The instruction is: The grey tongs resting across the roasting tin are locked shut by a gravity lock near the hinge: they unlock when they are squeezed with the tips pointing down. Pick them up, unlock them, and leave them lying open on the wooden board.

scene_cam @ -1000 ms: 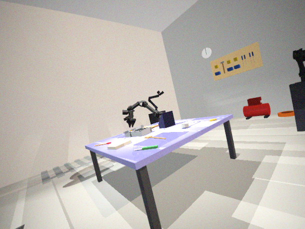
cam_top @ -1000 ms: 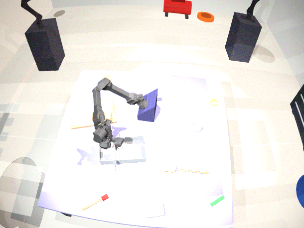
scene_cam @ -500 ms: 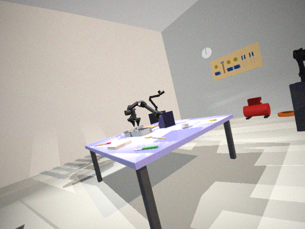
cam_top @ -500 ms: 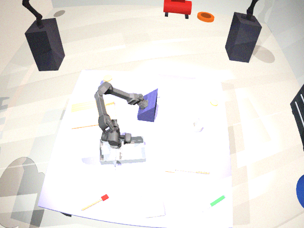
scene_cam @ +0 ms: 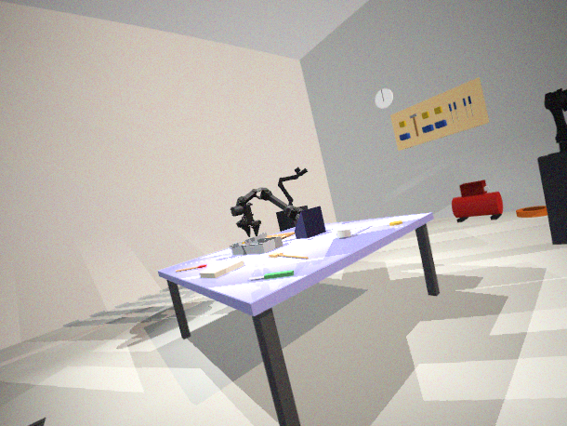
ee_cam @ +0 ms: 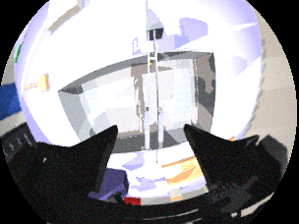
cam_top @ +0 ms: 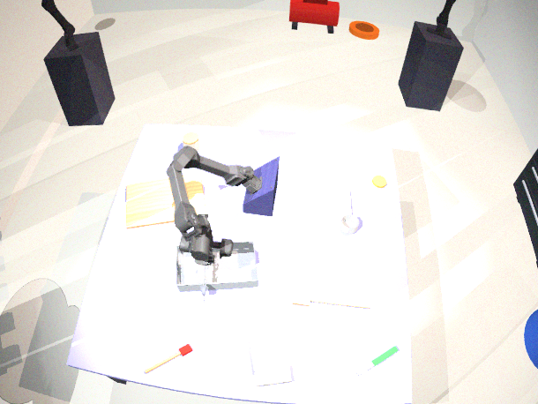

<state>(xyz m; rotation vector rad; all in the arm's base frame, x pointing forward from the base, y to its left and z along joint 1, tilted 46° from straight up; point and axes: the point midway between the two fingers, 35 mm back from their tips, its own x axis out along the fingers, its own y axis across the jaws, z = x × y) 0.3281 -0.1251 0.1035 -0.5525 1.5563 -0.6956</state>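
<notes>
Right now my gripper tip is 10 mm short of the grey roasting tin, 20 mm to the right of it and 60 mm above it. Round my gripper tip: red-headed spatula (380 mm ahead, 100 mm to the right, 80 mm below); then wooden board (310 mm behind, 240 mm to the right, 80 mm below); then pale flat block (370 mm ahead, 240 mm to the left, 80 mm below).
</notes>
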